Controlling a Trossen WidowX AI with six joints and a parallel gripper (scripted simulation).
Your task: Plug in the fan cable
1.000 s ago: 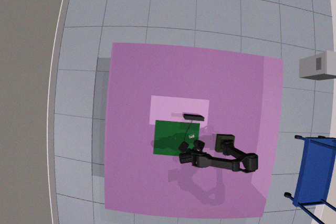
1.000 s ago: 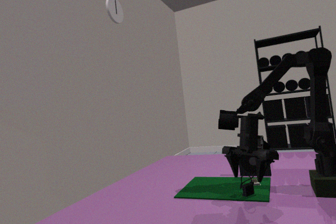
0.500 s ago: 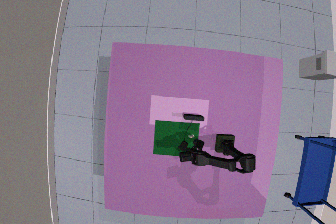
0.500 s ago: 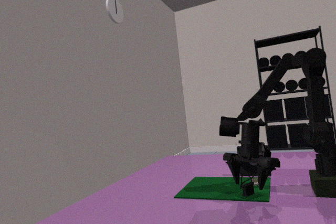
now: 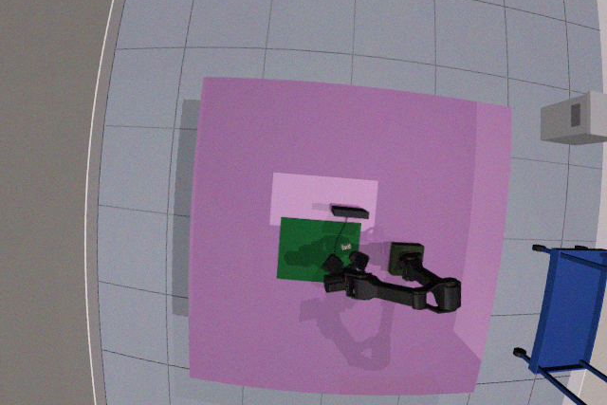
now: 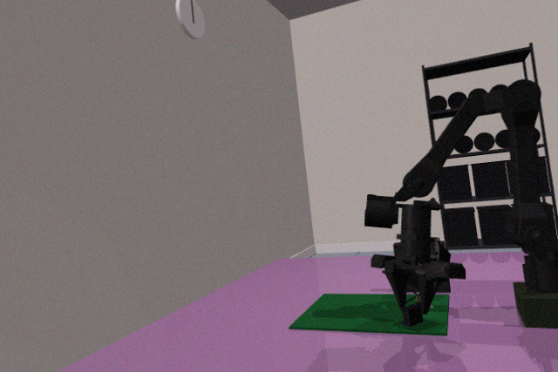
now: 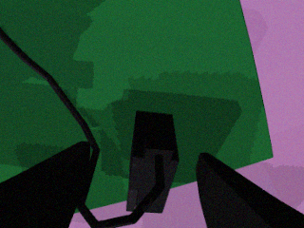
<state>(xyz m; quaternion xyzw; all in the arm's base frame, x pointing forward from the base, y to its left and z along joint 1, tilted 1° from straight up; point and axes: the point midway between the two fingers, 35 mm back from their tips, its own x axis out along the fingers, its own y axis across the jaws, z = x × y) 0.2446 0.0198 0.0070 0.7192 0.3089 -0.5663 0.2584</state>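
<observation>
Now: the green board 80 mm ahead of my gripper tip, 80 mm to the right of it and 40 mm below it. From my gripper tip the other things lie so: black fan (40 mm behind, 230 mm to the right, 40 mm above); fan plug (10 mm to the left).
</observation>
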